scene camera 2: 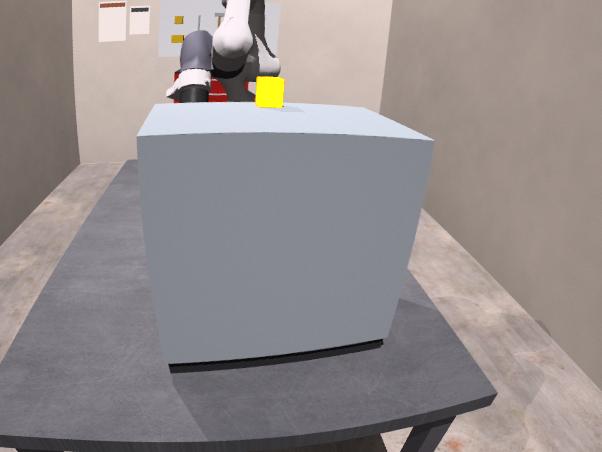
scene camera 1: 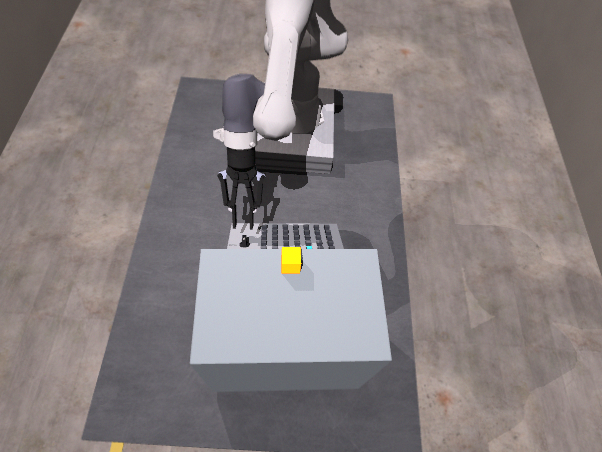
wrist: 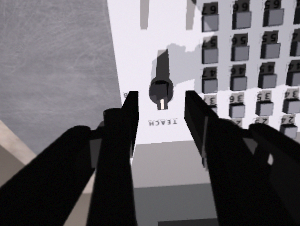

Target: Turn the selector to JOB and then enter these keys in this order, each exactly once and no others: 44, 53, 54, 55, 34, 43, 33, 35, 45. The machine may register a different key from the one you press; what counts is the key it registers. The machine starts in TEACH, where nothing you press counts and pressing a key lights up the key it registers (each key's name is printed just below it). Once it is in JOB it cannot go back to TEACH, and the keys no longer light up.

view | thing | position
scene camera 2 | grey box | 273,235
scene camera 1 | my gripper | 243,226
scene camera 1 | grey box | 265,319
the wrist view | my gripper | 161,105
